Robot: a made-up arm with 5 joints. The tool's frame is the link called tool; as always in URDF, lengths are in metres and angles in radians.
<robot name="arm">
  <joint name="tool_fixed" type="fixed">
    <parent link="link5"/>
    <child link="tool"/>
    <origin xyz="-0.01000 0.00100 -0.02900" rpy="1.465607 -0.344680 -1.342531"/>
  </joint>
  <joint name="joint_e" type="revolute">
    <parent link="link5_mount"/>
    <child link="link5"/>
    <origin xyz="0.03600 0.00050 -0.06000" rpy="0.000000 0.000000 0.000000"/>
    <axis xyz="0 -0.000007 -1"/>
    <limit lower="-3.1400" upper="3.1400"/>
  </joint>
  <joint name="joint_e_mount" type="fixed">
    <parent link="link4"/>
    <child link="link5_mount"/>
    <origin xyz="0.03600 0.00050 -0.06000" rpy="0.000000 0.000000 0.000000"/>
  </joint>
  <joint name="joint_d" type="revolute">
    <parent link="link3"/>
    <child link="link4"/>
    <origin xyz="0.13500 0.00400 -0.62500" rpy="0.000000 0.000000 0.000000"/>
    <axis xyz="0 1 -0.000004"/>
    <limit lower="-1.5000" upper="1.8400"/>
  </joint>
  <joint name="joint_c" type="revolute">
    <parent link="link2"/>
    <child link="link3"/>
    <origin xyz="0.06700 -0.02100 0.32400" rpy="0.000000 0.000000 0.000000"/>
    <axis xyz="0 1 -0.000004"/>
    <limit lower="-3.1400" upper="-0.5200"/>
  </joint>
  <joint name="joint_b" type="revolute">
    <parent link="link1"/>
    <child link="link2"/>
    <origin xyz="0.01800 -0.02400 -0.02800" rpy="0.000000 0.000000 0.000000"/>
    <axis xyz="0 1 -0.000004"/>
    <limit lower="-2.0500" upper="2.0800"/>
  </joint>
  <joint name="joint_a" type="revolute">
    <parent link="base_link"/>
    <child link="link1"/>
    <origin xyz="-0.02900 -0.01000 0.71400" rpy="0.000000 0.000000 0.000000"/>
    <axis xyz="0 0 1"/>
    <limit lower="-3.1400" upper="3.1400"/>
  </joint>
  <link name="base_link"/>
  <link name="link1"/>
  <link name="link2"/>
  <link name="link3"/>
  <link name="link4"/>
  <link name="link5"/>
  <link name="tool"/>
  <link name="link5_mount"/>
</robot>
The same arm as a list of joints. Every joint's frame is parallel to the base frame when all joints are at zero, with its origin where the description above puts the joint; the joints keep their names.
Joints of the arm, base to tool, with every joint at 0 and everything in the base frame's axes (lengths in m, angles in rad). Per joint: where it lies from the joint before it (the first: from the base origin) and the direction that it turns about. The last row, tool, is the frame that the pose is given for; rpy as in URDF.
joint_a: axis 0 0 1 offset -0.029 -0.01 0.714
joint_b: axis 0 1 0 offset 0.018 -0.024 -0.028
joint_c: axis 0 1 0 offset 0.067 -0.021 0.324
joint_d: axis 0 1 0 offset 0.135 0.004 -0.625
joint_e: axis 0 0 -1 offset 0.072 0.001 -0.12
tool: offset -0.01 0.001 -0.029 rpy 1.4656 -0.3447 -1.3425
Joint limits (rad, base to tool): -3.14..3.14 -2.05..2.08 -3.14..-0.52 -1.5..1.84 -3.14..3.14

